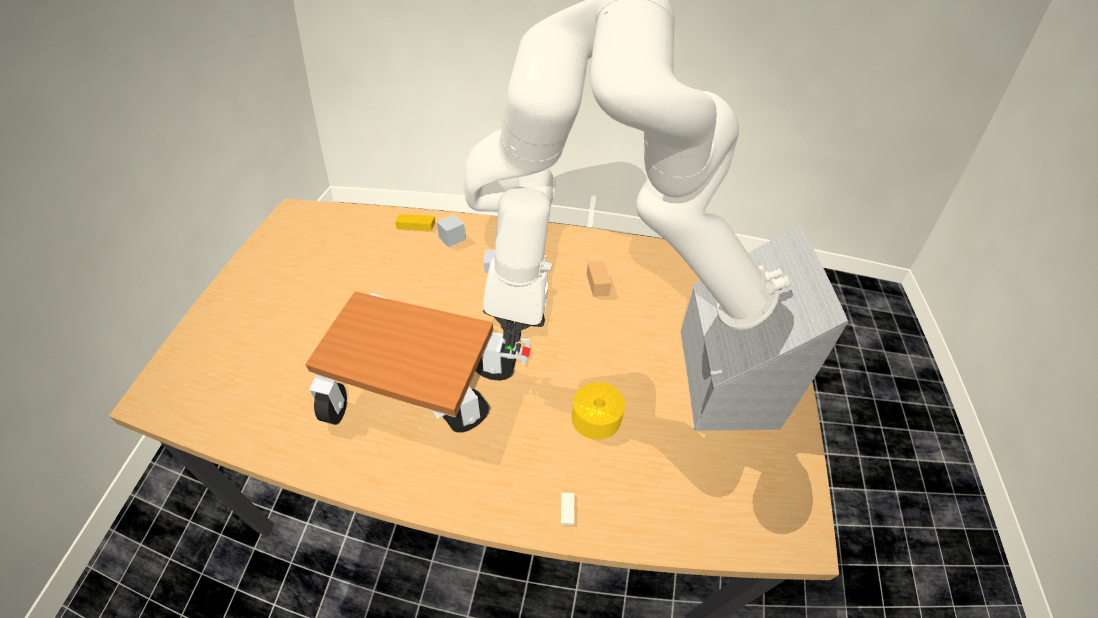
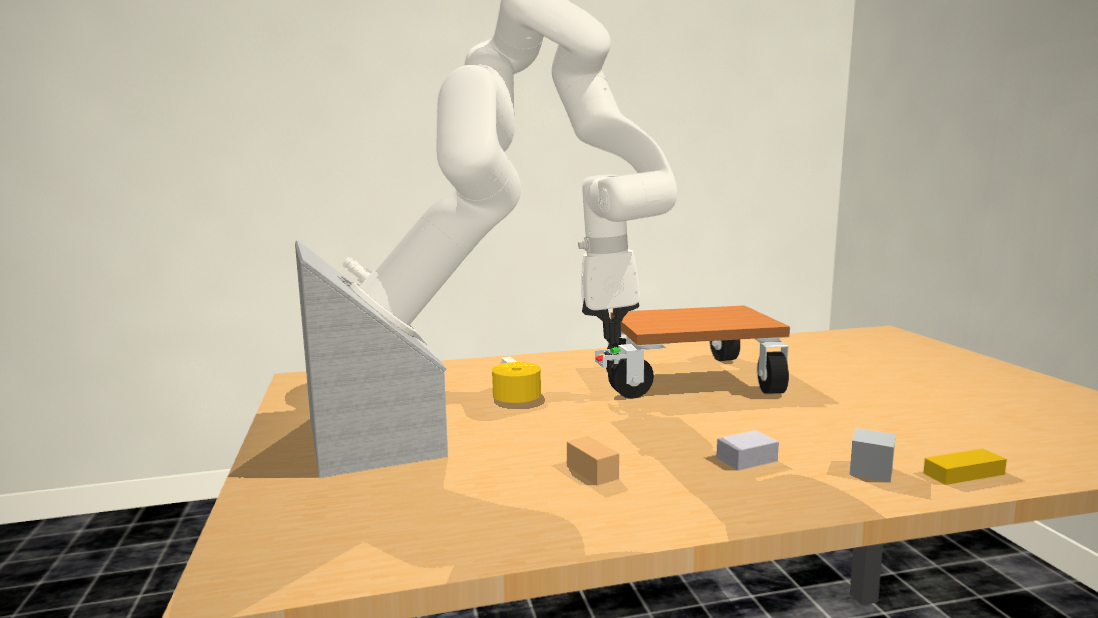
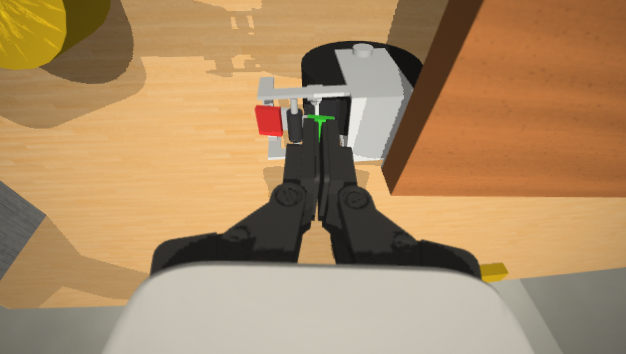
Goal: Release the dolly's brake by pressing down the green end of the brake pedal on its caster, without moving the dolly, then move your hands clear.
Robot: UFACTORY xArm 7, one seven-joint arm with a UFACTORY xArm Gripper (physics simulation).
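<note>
The dolly point(image 1: 403, 345) point(image 2: 706, 325) point(image 3: 530, 100) has an orange-brown wooden deck and stands upright on its wheels. Its pedal caster point(image 1: 491, 359) point(image 2: 633, 368) point(image 3: 372, 75) is at the corner nearest the arm's base. The pedal's red end point(image 1: 525, 351) point(image 2: 600, 358) point(image 3: 269, 120) faces outward and its broad face shows. The green end point(image 1: 508, 348) point(image 2: 614, 350) point(image 3: 327, 118) lies nearer the wheel, mostly hidden by the fingertips. My gripper point(image 1: 510, 343) point(image 2: 612, 345) point(image 3: 317, 142) is shut and empty, pointing down, with its tips at the green end. Whether they touch it is hard to tell.
A yellow cylinder point(image 1: 597, 418) point(image 2: 516, 383) point(image 3: 30, 35) stands near the caster. The grey pedestal point(image 1: 729, 383) point(image 2: 376, 383) point(image 3: 17, 225) carries the arm. A tan block point(image 1: 598, 277) point(image 2: 592, 460), a lavender block point(image 1: 489, 260) point(image 2: 746, 449), a grey cube point(image 1: 451, 230) point(image 2: 872, 456) and a yellow bar point(image 1: 414, 222) point(image 2: 965, 465) line one side.
</note>
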